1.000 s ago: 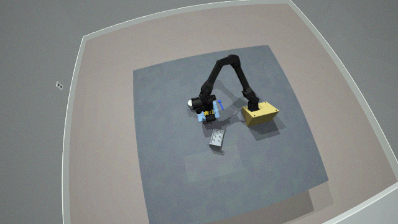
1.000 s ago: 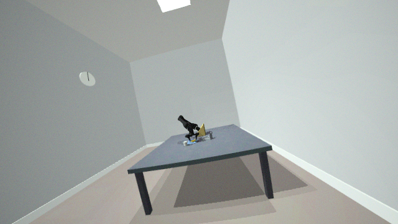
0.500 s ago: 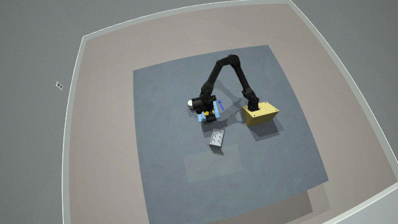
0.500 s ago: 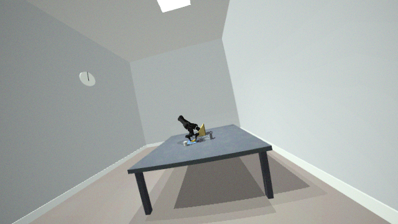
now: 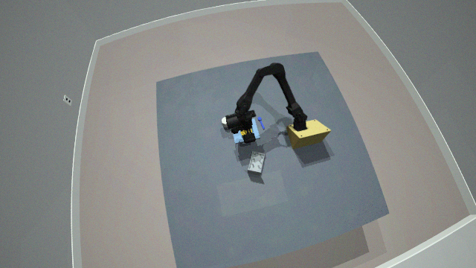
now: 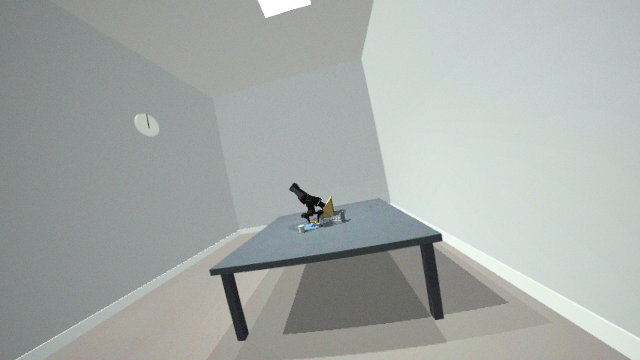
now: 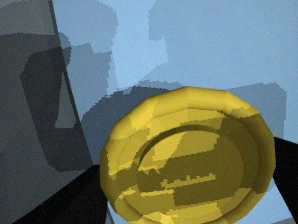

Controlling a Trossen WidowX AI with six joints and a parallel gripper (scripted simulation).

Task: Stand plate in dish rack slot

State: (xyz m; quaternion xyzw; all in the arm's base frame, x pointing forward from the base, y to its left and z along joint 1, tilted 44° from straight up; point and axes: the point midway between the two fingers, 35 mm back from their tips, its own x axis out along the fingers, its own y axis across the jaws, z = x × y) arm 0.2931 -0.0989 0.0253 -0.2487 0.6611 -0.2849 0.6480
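Now: the light blue mat 2 cm to the right of my gripper tip and 2 cm below it. The rest, counted from my gripper tip: grey dish rack: 19 cm to the left, 1 cm behind; then yellow plate: 1 cm above; then white cup: 10 cm ahead, 9 cm to the right.
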